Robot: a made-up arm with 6 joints. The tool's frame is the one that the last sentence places.
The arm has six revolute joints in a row. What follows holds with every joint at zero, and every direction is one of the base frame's. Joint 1 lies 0.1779 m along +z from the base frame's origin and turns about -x. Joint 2 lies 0.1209 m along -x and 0.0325 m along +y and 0.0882 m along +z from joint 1 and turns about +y. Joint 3 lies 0.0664 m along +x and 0.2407 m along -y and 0.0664 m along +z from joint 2 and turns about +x. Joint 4 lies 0.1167 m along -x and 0.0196 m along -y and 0.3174 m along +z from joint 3 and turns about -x. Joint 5 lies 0.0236 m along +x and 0.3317 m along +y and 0.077 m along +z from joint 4 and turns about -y. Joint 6 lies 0.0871 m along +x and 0.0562 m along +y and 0.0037 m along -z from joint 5 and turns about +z. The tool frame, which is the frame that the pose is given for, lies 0.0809 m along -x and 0.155 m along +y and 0.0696 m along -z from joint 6; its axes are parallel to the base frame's.
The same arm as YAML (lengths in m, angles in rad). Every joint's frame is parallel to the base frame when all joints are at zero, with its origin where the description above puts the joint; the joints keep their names.
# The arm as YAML. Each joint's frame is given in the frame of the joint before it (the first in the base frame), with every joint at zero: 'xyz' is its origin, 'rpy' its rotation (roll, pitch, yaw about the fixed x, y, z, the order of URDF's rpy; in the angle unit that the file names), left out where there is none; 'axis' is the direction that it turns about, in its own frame. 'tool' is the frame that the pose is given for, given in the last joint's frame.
units:
  length: m
  angle: rad
joints:
  - name: joint 1
    type: revolute
    origin:
      xyz: [0.0, 0.0, 0.1779]
    axis: "-x"
  - name: joint 2
    type: revolute
    origin:
      xyz: [-0.1209, 0.0325, 0.0882]
    axis: "+y"
  - name: joint 3
    type: revolute
    origin:
      xyz: [0.0664, -0.2407, 0.0664]
    axis: "+x"
  - name: joint 4
    type: revolute
    origin:
      xyz: [-0.1167, -0.0196, 0.3174]
    axis: "-x"
  - name: joint 5
    type: revolute
    origin:
      xyz: [0.0236, 0.3317, 0.077]
    axis: "-y"
  - name: joint 6
    type: revolute
    origin:
      xyz: [0.0871, 0.0562, -0.0037]
    axis: "+z"
tool:
  origin:
    xyz: [-0.0809, 0.155, -0.0696]

